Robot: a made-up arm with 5 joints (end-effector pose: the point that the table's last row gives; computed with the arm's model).
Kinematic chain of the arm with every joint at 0, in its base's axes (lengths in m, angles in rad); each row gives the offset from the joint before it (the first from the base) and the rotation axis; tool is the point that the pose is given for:
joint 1: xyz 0 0 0.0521 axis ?
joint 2: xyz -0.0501 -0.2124 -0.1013 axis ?
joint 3: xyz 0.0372 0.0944 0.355 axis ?
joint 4: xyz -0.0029 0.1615 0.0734 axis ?
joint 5: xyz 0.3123 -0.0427 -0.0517 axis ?
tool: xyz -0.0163 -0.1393 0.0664
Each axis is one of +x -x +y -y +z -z.
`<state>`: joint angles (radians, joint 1 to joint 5).
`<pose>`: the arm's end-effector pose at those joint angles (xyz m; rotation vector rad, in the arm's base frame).
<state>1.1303 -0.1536 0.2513 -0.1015 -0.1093</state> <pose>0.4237 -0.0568 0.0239 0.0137 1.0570 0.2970</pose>
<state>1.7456 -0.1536 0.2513 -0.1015 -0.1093</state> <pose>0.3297 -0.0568 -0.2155 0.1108 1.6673 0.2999</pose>
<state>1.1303 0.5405 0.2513 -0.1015 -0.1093</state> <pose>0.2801 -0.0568 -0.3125 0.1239 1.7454 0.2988</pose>
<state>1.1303 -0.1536 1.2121 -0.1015 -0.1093</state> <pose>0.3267 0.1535 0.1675 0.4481 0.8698 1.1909</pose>
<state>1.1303 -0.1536 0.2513 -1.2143 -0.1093</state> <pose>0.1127 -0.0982 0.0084 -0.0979 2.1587 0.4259</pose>
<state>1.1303 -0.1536 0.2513 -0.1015 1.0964</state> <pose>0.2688 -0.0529 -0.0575 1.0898 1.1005 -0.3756</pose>
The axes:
joint 1: +y
joint 2: +y
joint 3: +z
joint 4: -y
joint 5: +x

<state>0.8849 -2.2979 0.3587 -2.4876 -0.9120</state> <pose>-0.3027 -0.0998 -0.1039 -1.1669 1.0779 0.3638</pose>
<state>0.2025 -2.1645 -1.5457 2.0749 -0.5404</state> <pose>-0.6957 0.0960 -0.2247 -0.1183 1.1518 2.2303</pose>
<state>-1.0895 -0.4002 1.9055 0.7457 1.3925</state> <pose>-0.4390 0.1886 -0.0983 -0.1646 0.2223 2.3357</pose>
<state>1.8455 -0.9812 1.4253 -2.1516 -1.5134</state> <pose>-0.0823 -0.1805 0.3276 0.8725 -0.5214 -2.4663</pose>
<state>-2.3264 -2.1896 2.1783 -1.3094 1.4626</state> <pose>0.1887 -0.2243 0.0027 -0.4659 -2.6866 -0.9720</pose>
